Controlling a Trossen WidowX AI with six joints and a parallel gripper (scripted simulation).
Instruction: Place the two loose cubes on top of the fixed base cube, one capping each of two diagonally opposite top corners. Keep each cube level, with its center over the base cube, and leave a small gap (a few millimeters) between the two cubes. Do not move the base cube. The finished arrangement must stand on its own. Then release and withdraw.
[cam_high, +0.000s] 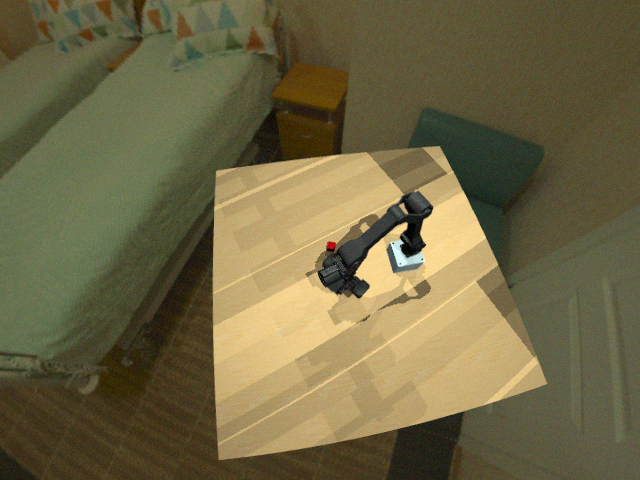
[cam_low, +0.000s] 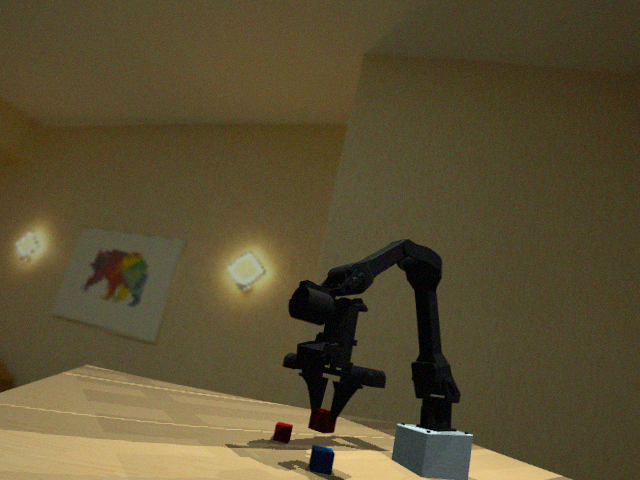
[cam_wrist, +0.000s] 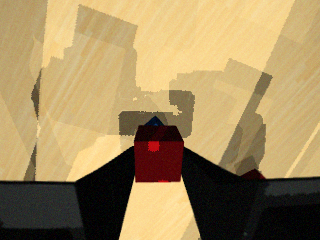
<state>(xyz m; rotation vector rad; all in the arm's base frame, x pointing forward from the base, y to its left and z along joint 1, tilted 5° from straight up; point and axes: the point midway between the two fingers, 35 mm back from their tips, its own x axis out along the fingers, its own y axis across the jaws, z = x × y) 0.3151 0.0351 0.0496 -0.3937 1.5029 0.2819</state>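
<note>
Now: gripper tip 7 cm above the blue base cube, 2 cm past it and 1 cm to the left of it.
</note>
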